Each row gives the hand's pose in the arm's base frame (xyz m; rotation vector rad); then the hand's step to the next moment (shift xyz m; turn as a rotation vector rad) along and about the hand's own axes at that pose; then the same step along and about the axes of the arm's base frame.
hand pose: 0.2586 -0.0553 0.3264 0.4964 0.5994 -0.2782
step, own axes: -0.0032 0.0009 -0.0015 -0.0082 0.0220 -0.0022
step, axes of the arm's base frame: -0.0029 0.0019 0.0012 0.0010 0.0207 0.0113
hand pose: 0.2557 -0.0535 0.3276 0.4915 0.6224 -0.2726
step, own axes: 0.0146 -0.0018 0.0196 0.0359 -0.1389 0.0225
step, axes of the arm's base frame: 0.0203 -0.0131 0.0042 -0.0145 -0.1333 -0.0557
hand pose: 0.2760 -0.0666 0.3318 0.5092 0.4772 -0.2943
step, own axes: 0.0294 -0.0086 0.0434 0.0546 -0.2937 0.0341
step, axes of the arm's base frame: 0.0374 -0.0346 0.0151 -0.0537 -0.2716 -0.1174
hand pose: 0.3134 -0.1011 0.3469 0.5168 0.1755 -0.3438
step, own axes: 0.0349 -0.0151 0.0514 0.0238 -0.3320 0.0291
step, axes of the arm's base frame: 0.0309 -0.0482 0.0285 -0.0966 -0.2917 -0.1313
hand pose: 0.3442 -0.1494 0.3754 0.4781 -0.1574 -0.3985
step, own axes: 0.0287 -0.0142 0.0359 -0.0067 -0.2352 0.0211
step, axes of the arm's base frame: 0.0128 -0.0382 0.0263 -0.0900 -0.1972 -0.0939
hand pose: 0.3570 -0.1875 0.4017 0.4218 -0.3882 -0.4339
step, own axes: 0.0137 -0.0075 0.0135 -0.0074 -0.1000 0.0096
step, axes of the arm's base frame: 0.0031 -0.0168 0.0115 -0.0424 -0.0819 -0.0406
